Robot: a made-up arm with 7 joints.
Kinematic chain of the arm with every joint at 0, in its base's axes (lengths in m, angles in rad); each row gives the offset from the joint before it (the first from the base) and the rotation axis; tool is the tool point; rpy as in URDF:
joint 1: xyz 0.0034 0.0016 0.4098 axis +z
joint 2: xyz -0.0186 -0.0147 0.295 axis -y
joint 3: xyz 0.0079 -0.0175 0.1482 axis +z
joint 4: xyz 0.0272 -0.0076 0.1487 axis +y
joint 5: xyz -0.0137 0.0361 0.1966 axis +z
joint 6: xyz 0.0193 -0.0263 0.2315 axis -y
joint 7: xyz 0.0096 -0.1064 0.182 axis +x
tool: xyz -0.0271 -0.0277 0.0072 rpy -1.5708 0 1.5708
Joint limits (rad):
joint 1: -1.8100..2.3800
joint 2: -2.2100..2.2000
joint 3: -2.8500..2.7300
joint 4: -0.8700..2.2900
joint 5: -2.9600..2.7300
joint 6: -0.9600..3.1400
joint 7: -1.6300..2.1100
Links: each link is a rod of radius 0.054 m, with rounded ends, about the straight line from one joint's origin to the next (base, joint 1, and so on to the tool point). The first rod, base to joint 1, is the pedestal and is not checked.
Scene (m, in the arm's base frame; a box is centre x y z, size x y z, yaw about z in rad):
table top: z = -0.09
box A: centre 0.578 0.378 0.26 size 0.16 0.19 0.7 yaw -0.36
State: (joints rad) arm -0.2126 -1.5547 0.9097 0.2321 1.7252 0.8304 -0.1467
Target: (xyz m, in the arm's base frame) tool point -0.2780 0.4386 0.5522
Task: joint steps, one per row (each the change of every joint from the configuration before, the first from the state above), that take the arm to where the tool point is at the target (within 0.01 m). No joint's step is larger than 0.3 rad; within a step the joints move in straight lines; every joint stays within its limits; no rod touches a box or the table.
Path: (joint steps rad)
1: -0.0269 0.2172 0.1508 0.2028 0.0735 0.0729 -0.2504
2: -0.0268 0.2173 0.1508 0.2028 0.0735 0.0729 -0.2504
3: -0.0269 0.2172 0.1509 0.2028 0.0736 0.0728 -0.2505
4: -0.0269 0.2173 0.1508 0.2028 0.0735 0.0729 -0.2504
5: 0.2693 -0.2559 -0.0285 0.1153 0.0076 -0.0311 0.2587
6: 0.2692 -0.2560 -0.0286 0.1152 0.0076 -0.0312 0.2587
7: 0.2692 -0.2559 -0.0285 0.1152 0.0076 -0.0311 0.2587
8: 0.2692 -0.2559 -0.0285 0.1153 0.0076 -0.0312 0.2588

